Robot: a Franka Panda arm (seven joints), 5 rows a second.
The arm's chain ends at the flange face. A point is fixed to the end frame.
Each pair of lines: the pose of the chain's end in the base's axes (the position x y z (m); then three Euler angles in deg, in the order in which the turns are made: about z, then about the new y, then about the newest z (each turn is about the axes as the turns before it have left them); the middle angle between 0 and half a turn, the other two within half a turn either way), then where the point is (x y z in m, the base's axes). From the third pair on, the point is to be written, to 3 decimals.
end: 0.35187 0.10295 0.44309 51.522 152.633 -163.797
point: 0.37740 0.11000 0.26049
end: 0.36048 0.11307 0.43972 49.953 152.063 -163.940
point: 0.38751 0.12073 0.25736
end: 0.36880 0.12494 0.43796 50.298 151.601 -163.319
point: 0.396 0.134 0.256
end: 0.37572 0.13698 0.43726 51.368 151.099 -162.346
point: 0.403 0.149 0.255
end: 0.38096 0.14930 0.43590 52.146 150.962 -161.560
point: 0.407 0.162 0.254
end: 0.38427 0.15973 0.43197 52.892 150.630 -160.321
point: 0.410 0.174 0.250
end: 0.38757 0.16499 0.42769 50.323 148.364 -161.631
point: 0.420 0.183 0.247
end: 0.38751 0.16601 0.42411 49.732 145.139 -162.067
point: 0.427 0.191 0.246
